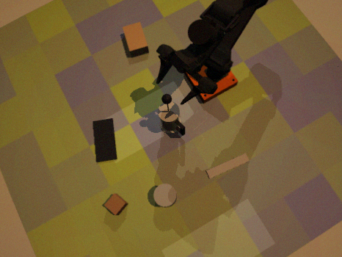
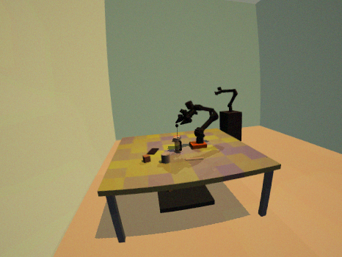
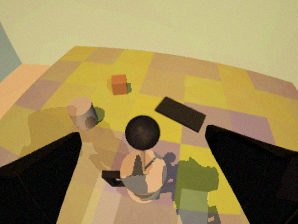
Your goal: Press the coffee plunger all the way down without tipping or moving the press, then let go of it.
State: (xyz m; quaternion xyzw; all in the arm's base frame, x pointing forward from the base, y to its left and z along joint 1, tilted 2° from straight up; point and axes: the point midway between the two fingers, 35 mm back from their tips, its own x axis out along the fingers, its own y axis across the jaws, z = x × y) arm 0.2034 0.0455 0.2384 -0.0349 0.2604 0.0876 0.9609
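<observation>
The coffee press is 140 mm below my gripper tip, 20 mm to the left of it and 10 mm ahead of it. From my gripper tip the other things lie so: pale flat bar: 260 mm below, 240 mm to the left, 60 mm behind; then black flat slab: 260 mm below, 240 mm ahead, 90 mm to the right.
</observation>
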